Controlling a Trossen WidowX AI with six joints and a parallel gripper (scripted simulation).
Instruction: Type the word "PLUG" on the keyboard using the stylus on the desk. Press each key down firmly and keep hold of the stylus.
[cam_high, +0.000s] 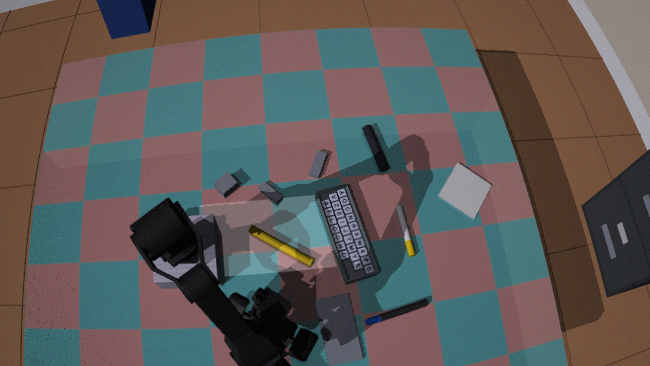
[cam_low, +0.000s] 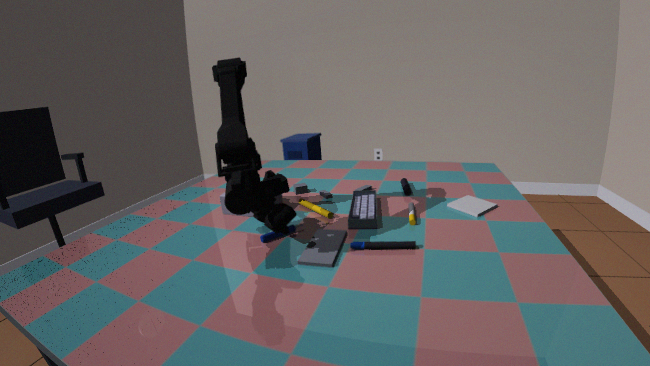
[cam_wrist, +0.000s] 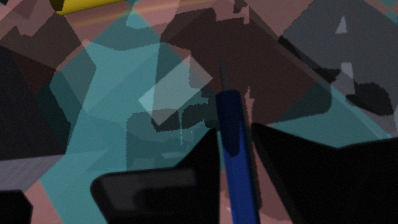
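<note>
Now: gripper tip 120 mm short of the grey slab and 40 mm to the left of it. Round my gripper tip: dark cylinder: 380 mm to the left, 250 mm ahead; yellow rod: 160 mm to the left, 10 mm ahead; yellow-and-white pen: 290 mm ahead, 160 mm to the left.
</note>
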